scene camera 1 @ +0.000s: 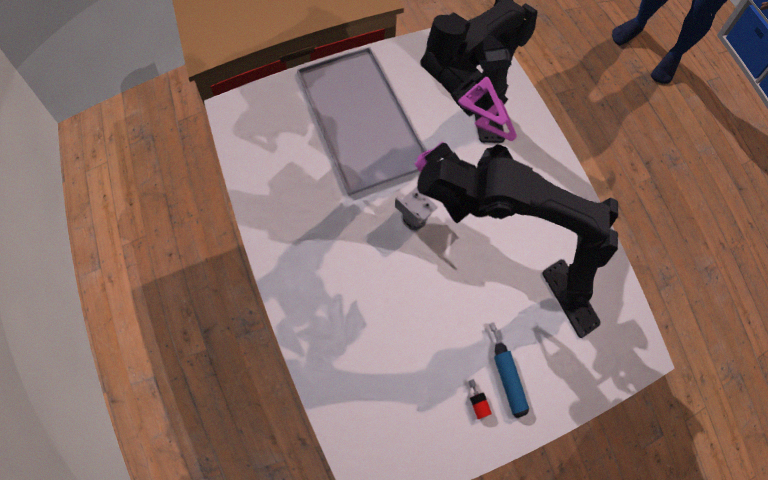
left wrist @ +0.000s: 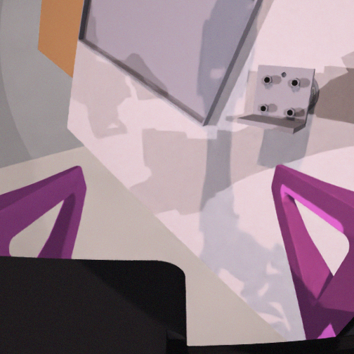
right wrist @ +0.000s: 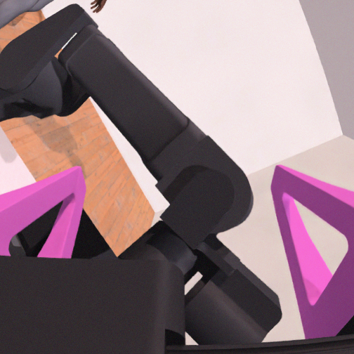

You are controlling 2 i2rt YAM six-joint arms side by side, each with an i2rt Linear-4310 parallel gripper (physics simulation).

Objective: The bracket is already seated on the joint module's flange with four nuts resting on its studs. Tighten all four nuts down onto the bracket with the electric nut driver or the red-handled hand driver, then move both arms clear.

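Where they show: right gripper, between the fingertips: (scene camera 1: 510, 131); left arm's base, origin of its link: (scene camera 1: 571, 299).
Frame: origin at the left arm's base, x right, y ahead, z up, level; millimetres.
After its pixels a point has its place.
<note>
The grey bracket (scene camera 1: 417, 203) @[y 232, x 377, z 66 mm] (left wrist: 280, 95) is seated on the joint module (scene camera 1: 415, 223) @[y 264, x 333, z 75 mm] (left wrist: 314, 94). Four nuts sit on its studs; one nut (left wrist: 267, 80) is at its upper left in the left wrist view. How tight they are I cannot tell. The blue electric nut driver (scene camera 1: 511, 382) @[y 252, x -93, z 40 mm] and the red-handled hand driver (scene camera 1: 481, 406) @[y 338, x -104, z 34 mm] lie side by side on the table. My left gripper (scene camera 1: 428, 156) (left wrist: 178, 175) is open and empty, high by the tray and bracket; its fingers are mostly hidden in the scene view. My right gripper (scene camera 1: 490, 117) is open and empty, near its arm's base.
The shallow grey tray (scene camera 1: 389, 99) @[y 122, x 697, z 4 mm] (left wrist: 145, 80) lies beside the bracket on the white table (scene camera 1: 368, 316) @[y 449, x 213, z 0 mm]. A wooden cabinet (scene camera 1: 283, 25) stands at the table's end. A black arm (right wrist: 127, 95) crosses the right wrist view. A person's legs (scene camera 1: 688, 33) show on the floor at upper right.
</note>
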